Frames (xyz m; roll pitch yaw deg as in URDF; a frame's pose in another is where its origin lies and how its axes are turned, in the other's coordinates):
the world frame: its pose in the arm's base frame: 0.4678 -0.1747 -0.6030 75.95 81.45 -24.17
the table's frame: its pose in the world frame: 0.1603 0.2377 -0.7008 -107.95 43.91 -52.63
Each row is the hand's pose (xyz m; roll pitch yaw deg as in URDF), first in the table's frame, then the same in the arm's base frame.
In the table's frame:
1: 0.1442 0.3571 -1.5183 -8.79 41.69 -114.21
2: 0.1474 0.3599 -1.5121 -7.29 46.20 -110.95
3: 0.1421 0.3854 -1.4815 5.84 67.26 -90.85
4: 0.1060 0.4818 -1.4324 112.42 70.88 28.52
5: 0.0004 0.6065 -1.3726 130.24 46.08 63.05
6: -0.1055 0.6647 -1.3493 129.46 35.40 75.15
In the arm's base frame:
1: -0.3731 0.7274 0.1949 -138.85 -3.44 -134.51
2: -0.3680 0.7320 0.1918 -139.26 -4.63 -139.46
3: -0.3307 0.7463 0.1957 -139.80 -13.08 -161.70
4: -0.2402 0.7848 0.2535 -136.73 -26.04 162.51
5: -0.1043 0.7901 0.3620 -131.63 -37.87 130.02
6: -0.0236 0.7497 0.4456 -129.66 -45.22 113.97

